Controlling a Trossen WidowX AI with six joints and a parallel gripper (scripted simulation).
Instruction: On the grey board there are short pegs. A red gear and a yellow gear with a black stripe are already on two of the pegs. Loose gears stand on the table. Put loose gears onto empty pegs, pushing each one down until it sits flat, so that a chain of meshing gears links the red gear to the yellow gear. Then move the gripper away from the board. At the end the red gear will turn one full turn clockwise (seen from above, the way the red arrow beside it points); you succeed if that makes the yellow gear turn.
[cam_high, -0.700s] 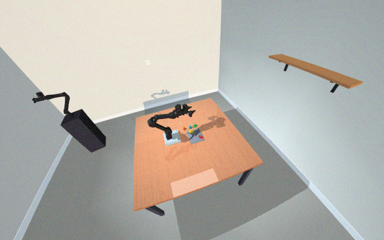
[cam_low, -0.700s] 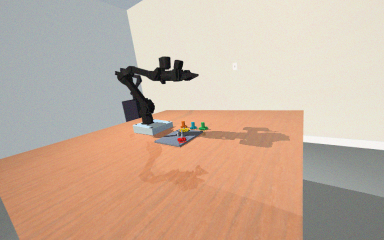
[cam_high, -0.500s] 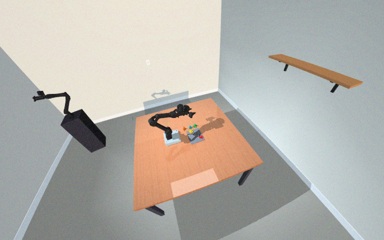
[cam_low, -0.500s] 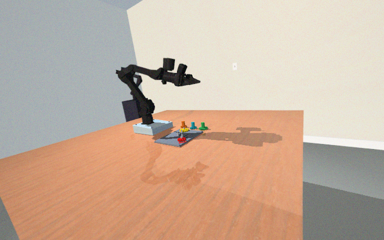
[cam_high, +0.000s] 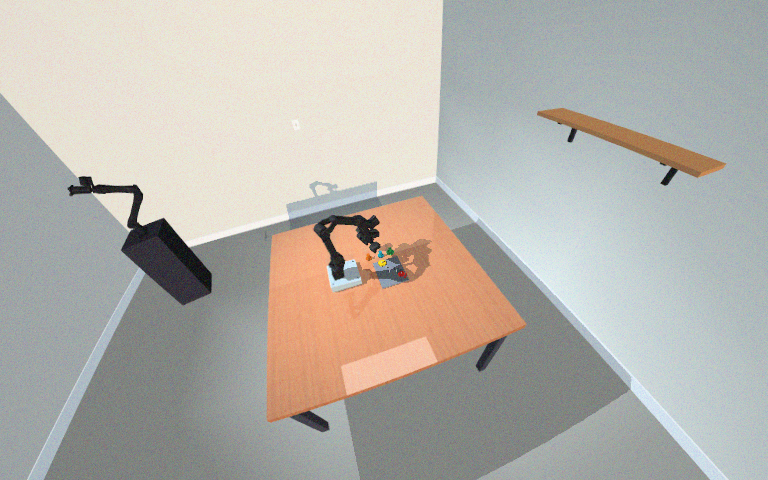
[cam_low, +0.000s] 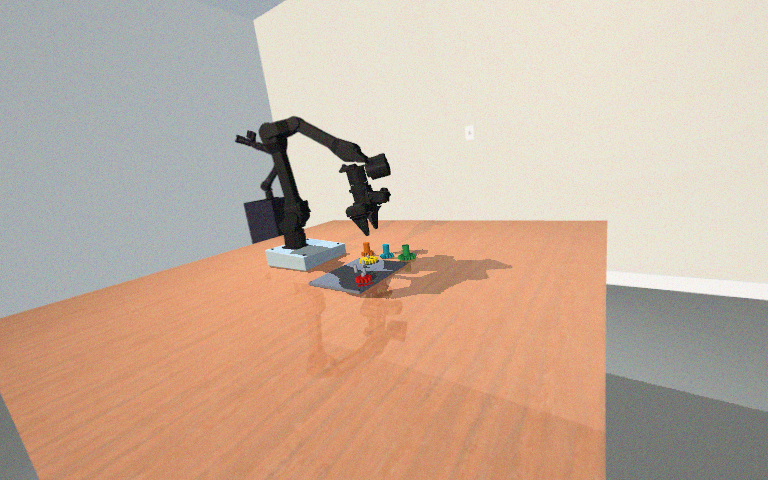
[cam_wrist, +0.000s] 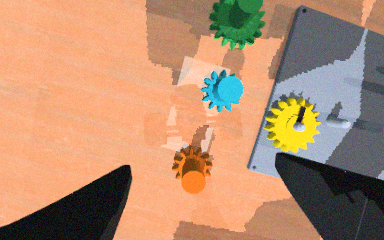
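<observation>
My gripper tip is now 6 cm above the orange gear and 3 cm past it. The rest, counted from my gripper tip: teal gear (6 cm below, 5 cm ahead, 2 cm to the right); yellow gear (9 cm to the right, 6 cm below, 2 cm ahead); green gear (12 cm ahead, 6 cm below, 3 cm to the right).
</observation>
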